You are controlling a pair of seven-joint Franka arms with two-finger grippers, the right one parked.
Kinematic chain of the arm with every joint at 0, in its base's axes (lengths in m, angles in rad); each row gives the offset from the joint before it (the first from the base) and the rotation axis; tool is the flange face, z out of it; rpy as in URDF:
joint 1: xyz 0 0 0.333 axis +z
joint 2: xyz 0 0 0 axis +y
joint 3: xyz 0 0 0.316 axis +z
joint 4: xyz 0.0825 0 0 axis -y
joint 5: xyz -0.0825 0 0.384 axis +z
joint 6: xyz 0 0 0 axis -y
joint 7: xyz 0.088 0 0 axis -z
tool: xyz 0 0 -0.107 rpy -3.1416 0 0
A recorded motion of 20 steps. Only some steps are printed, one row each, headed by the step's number.
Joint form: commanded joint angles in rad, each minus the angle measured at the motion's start. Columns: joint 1, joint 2, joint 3, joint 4, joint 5, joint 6, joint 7.
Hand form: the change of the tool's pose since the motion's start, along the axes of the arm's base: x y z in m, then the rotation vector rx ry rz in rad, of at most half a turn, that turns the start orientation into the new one. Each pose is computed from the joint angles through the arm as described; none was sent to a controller.
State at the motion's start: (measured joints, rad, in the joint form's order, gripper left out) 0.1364 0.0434 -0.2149 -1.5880 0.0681 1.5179 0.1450
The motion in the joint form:
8: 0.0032 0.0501 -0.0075 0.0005 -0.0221 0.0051 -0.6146
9: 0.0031 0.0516 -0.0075 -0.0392 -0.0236 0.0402 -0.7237
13: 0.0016 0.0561 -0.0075 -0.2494 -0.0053 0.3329 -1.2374
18: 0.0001 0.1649 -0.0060 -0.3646 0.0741 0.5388 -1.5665
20: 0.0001 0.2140 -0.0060 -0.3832 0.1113 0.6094 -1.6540
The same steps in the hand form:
8: 0.0123 -0.0031 -0.0272 0.0509 0.0119 0.6058
9: 0.0133 -0.0038 -0.0439 0.0661 0.0120 0.7119
13: 0.0198 -0.0066 -0.1226 0.0937 -0.0927 1.2053
18: 0.0279 -0.0039 -0.2213 0.1616 -0.1315 1.4783
20: 0.0320 -0.0038 -0.2523 0.1726 -0.1542 1.5371

